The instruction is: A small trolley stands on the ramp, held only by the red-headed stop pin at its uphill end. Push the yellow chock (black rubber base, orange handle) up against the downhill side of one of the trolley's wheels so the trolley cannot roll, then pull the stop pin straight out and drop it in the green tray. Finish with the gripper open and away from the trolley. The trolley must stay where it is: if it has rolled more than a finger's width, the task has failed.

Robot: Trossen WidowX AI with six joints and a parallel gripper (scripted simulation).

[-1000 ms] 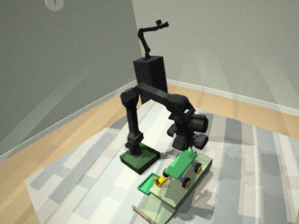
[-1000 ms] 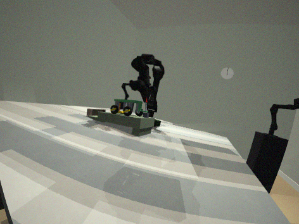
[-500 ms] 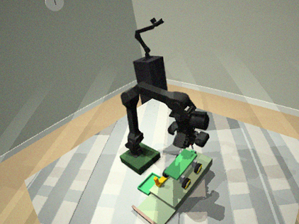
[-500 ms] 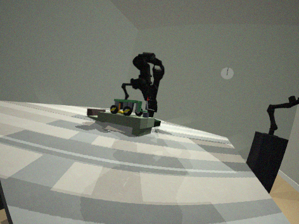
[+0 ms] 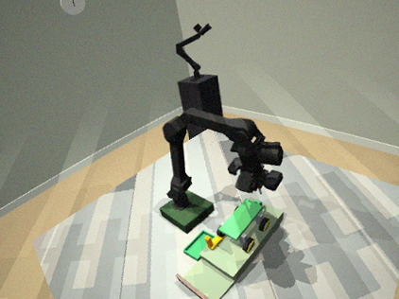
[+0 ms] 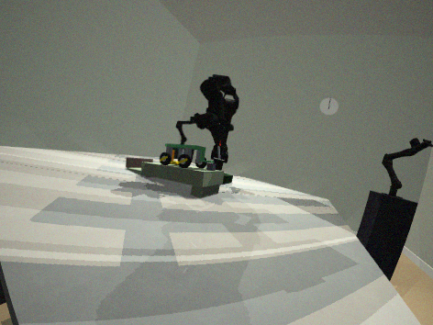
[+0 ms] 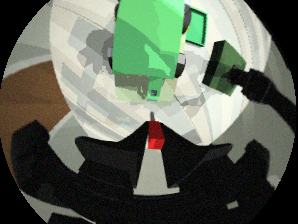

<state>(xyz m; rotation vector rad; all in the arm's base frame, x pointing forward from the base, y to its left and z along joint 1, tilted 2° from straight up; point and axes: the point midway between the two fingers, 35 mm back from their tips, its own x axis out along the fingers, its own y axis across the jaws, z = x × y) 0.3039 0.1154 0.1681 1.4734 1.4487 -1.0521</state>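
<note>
My gripper tip is 23 cm to the left of the green tray, 19 cm above it and 11 cm past it. The rest, counted from my gripper tip: red-headed stop pin (right at my gripper tip); ramp (13 cm to the right, 13 cm below, 2 cm ahead); green-topped trolley (13 cm to the right, 7 cm below, 2 cm ahead).
</note>
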